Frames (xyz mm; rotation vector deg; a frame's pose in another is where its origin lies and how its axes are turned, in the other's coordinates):
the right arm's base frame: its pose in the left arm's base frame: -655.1 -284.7 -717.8 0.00 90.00 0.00
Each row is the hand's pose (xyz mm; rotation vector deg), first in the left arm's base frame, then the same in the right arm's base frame.
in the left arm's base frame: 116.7 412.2 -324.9 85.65 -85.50 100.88
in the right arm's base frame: -392.9 696.9 771.8 10.52 80.66 -128.85
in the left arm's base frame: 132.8 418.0 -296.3 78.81 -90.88 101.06
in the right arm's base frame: -421.5 702.7 787.9 15.23 83.97 -123.10
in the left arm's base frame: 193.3 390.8 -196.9 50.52 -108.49 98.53
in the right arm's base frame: -520.9 675.5 848.4 32.04 95.31 -99.46
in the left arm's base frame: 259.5 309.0 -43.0 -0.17 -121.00 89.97
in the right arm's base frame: -674.8 593.7 914.6 60.11 106.90 -59.88
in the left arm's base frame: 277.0 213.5 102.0 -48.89 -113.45 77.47
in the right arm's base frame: -819.8 498.2 932.1 88.29 110.59 -19.97
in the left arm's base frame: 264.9 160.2 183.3 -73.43 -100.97 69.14
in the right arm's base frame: -901.1 444.9 920.0 104.52 109.32 3.15
